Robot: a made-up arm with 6 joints.
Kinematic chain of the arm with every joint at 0, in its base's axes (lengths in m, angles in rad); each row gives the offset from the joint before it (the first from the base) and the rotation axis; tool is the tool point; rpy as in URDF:
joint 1: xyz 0 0 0.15 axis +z
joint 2: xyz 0 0 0 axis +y
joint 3: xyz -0.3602 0 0.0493 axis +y
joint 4: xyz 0.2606 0 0.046 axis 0.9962 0 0.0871
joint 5: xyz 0 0 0 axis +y
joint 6: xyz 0.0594 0 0.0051 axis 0.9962 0 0.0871
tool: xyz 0 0 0 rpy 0 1.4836 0
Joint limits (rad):
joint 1: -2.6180..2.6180
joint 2: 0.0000..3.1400
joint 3: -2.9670..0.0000
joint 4: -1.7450..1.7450
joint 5: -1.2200..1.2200
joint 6: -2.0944..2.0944
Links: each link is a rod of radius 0.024 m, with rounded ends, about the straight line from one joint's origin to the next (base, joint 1, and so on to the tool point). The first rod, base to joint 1, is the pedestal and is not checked.
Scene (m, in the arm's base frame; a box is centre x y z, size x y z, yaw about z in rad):
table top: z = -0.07
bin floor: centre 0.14 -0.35 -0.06 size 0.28 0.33 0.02 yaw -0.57
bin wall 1: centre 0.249 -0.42 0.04 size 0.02 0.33 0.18 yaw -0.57
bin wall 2: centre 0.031 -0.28 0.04 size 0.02 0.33 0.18 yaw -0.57
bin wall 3: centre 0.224 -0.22 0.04 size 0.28 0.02 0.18 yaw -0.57
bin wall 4: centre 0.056 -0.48 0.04 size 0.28 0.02 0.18 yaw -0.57
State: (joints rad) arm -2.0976 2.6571 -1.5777 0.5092 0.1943 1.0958
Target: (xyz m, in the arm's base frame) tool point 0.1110 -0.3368 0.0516
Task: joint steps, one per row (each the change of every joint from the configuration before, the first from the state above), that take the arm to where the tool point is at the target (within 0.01 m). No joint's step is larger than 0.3 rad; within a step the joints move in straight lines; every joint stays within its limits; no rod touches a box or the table.
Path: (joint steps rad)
1: 0.1460 -0.2804 0.1189 -0.1267 0.2364 0.0710
2: 0.1461 -0.2804 0.1189 -0.1267 0.2364 0.0709
3: 0.1460 -0.2803 0.1188 -0.1266 0.2363 0.0710
4: 0.1869 0.2797 0.1606 0.1996 -0.2510 -0.1065
5: 0.1869 0.2797 0.1606 0.1997 -0.2510 -0.1064

